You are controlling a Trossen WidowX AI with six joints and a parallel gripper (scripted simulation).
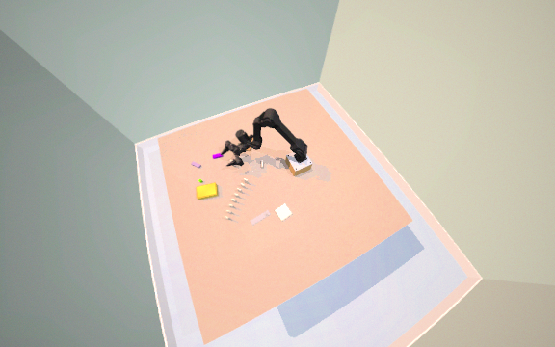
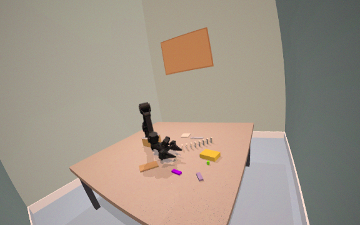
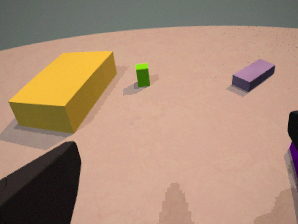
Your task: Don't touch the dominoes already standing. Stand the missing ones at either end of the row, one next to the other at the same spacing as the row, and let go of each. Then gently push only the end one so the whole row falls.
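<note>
My gripper tip is now 3 cm short of the magenta block, 10 cm to the left of it and 7 cm above it. The rest, counted from my gripper tip: lilac block: 18 cm ahead, 11 cm to the right, 7 cm below; then yellow block: 17 cm ahead, 12 cm to the left, 6 cm below; then small green cube: 18 cm ahead, 3 cm to the left, 7 cm below.
</note>
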